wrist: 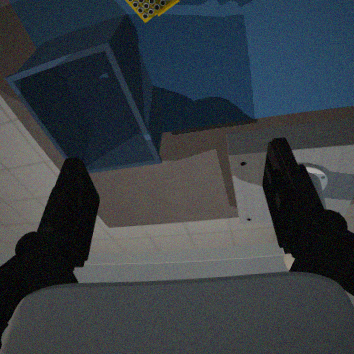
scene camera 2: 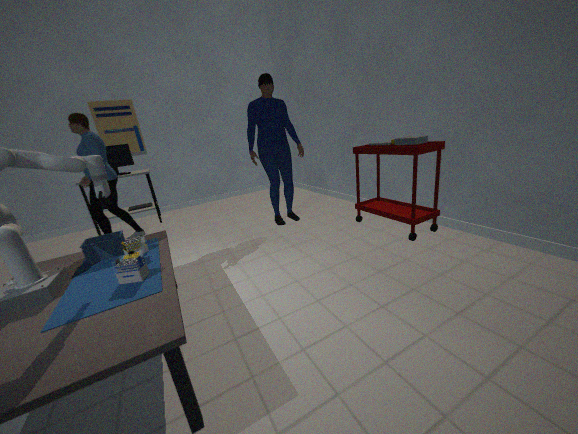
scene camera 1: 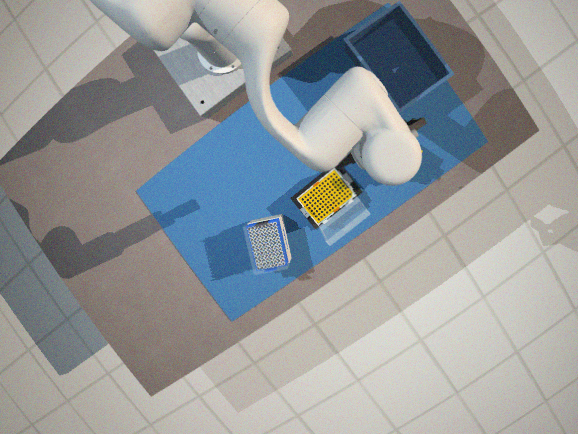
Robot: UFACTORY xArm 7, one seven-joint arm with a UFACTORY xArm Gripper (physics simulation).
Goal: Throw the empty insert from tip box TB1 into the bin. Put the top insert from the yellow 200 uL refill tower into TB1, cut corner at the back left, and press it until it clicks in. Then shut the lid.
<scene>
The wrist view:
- gripper
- dark blue bin
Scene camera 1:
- clear lid
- dark blue bin
</scene>
